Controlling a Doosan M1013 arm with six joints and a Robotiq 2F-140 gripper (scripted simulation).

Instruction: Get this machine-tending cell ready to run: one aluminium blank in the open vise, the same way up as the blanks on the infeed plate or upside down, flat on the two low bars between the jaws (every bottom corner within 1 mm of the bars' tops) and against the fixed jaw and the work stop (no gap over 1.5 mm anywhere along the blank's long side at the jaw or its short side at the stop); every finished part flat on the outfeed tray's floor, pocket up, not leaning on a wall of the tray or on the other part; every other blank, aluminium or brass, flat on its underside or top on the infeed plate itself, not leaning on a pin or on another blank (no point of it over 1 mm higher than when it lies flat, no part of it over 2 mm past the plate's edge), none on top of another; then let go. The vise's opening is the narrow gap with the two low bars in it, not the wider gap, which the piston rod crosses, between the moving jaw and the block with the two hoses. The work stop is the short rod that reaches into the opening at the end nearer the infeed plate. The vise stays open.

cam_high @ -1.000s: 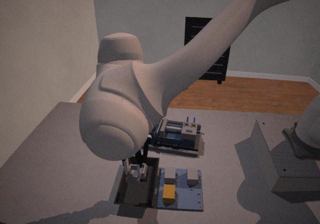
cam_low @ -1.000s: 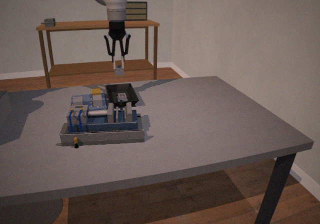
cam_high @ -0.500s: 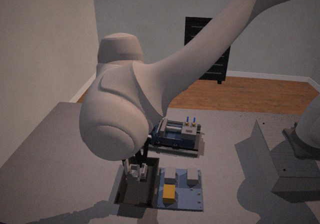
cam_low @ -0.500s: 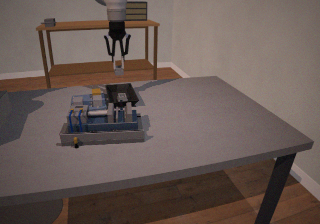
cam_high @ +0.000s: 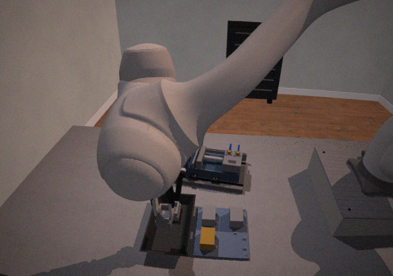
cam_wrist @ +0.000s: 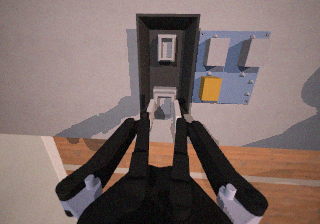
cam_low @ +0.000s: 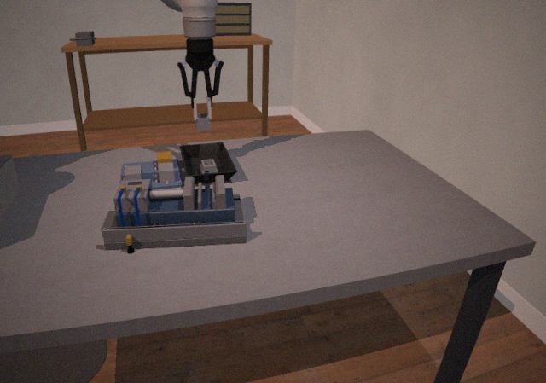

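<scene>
The brass blank lies 150 mm below my hand, 120 mm behind it and 10 mm to the right of it. From my hand the other things lie so: blue vise (340 mm to the right, 140 mm below, 90 mm behind); aluminium blank (150 mm below, 120 mm behind, 100 mm to the right); infeed plate (180 mm below, 160 mm behind, 60 mm to the right).
</scene>
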